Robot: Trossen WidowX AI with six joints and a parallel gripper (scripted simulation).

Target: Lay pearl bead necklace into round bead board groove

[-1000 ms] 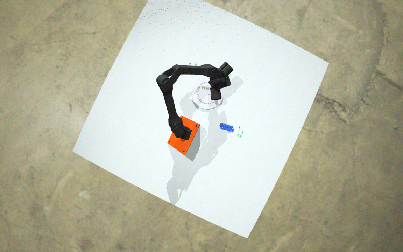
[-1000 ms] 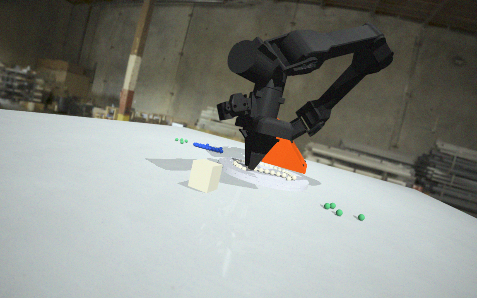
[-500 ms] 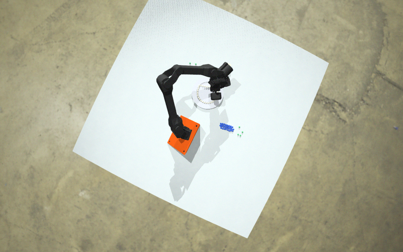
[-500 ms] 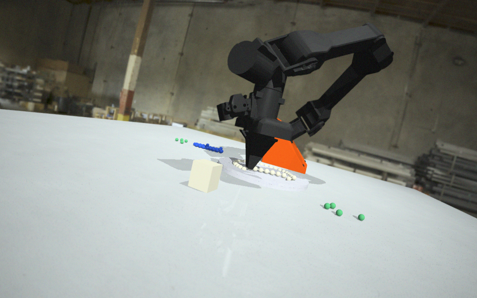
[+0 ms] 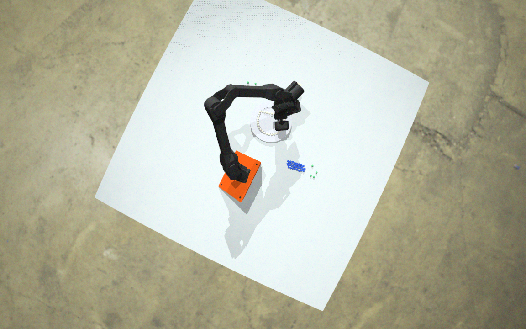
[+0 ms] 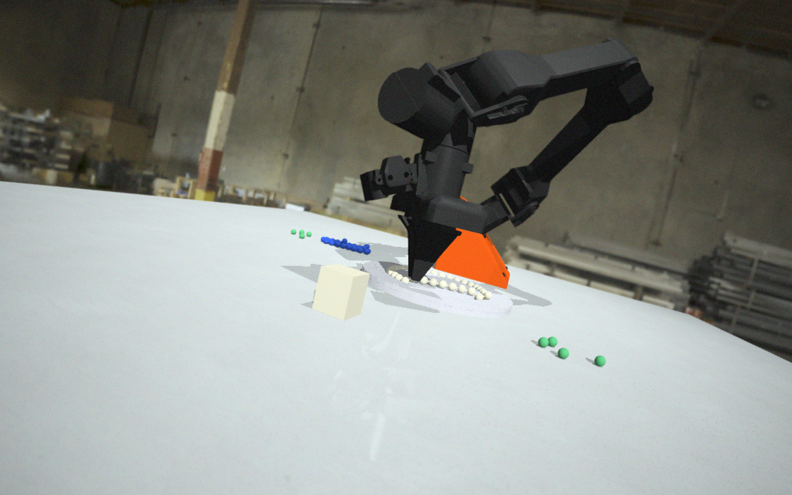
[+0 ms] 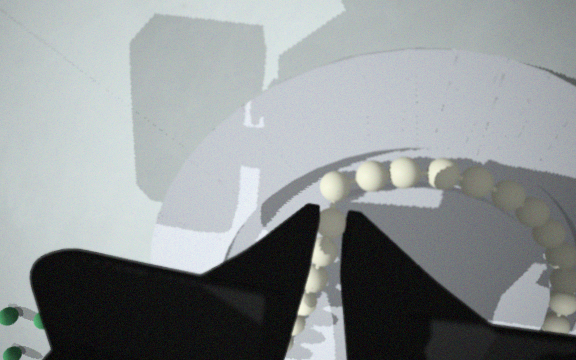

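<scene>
My gripper tip is 5 cm past the round bead board, 3 cm to the right of it and 1 cm above it. Also, from my gripper tip: cream cube: 15 cm ahead, 4 cm to the right.
</scene>
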